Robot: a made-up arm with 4 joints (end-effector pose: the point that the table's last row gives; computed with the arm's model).
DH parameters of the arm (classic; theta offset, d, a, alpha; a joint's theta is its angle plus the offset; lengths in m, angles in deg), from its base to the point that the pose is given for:
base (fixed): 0 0.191 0 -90
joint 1: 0 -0.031 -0.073 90
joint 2: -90 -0.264 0.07 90
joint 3: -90 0.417 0.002 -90
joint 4: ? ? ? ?
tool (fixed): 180 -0.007 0 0
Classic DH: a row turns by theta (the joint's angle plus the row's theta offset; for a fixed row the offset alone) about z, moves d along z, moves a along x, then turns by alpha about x.
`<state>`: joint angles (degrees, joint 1 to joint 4).
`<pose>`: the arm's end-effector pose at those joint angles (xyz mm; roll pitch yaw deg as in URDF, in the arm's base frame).
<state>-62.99 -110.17 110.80 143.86</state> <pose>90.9 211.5 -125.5 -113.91 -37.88 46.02</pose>
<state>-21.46 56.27 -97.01 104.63</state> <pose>-333.3 -188.8 -159.9 104.26 -7.53 -48.57</pose>
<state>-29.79 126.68 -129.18 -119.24</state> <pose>486.3 -79.3 -5.6 98.73 -20.72 -121.70</pose>
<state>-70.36 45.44 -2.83 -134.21</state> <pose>-19.1 -222.0 5.3 -71.67 46.48 -43.27</pose>
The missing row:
joint 4: -90 -0.024 0.301 90
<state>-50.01 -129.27 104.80 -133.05</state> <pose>374.1 48.6 101.6 -129.35 -1.83 102.53</pose>
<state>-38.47 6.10 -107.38 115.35</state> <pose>-192.0 119.5 -166.1 122.36 24.78 -95.92</pose>
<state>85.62 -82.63 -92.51 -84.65</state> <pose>-290.2 370.1 666.0 106.55 82.83 16.35</pose>
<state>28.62 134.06 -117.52 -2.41</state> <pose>310.4 -488.3 -256.8 138.34 -21.27 132.05</pose>
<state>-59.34 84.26 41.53 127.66</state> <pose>449.7 -278.3 54.3 -87.35 11.51 -145.47</pose>
